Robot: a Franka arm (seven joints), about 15 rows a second.
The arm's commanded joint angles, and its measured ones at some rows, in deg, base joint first. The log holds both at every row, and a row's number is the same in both.
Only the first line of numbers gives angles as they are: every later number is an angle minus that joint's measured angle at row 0.
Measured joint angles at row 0:
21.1 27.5 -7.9 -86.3 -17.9 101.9 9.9
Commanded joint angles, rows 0 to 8:
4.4 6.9 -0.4 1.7 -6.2 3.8 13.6
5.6 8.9 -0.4 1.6 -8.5 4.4 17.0
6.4 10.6 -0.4 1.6 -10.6 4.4 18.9
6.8 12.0 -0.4 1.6 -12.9 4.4 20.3
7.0 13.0 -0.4 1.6 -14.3 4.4 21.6
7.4 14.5 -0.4 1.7 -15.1 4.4 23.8
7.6 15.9 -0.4 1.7 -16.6 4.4 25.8
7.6 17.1 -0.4 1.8 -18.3 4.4 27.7
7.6 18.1 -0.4 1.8 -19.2 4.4 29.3
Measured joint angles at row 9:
7.4 15.9 0.0 0.4 -16.9 4.4 26.3
